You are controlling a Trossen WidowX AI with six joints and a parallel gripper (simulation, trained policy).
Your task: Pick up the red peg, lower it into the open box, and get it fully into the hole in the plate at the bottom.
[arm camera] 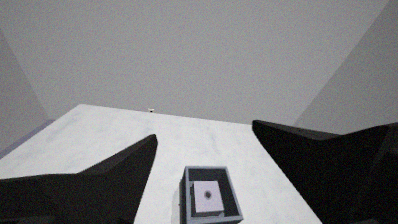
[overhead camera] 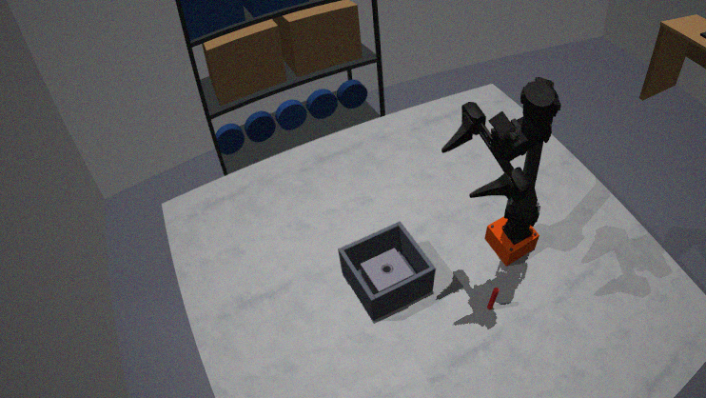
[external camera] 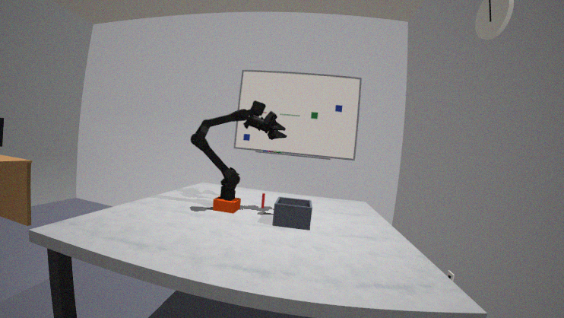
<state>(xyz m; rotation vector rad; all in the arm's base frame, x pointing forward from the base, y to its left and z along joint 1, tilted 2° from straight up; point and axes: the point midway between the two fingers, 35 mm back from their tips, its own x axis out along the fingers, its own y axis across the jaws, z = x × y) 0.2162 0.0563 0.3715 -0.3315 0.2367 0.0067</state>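
The red peg is 100 mm behind my gripper tip, 80 mm to the left of it and 370 mm below it. Also, from my gripper tip: dark grey box (90 mm ahead, 110 mm to the right, 380 mm below); light grey plate (90 mm ahead, 110 mm to the right, 360 mm below).
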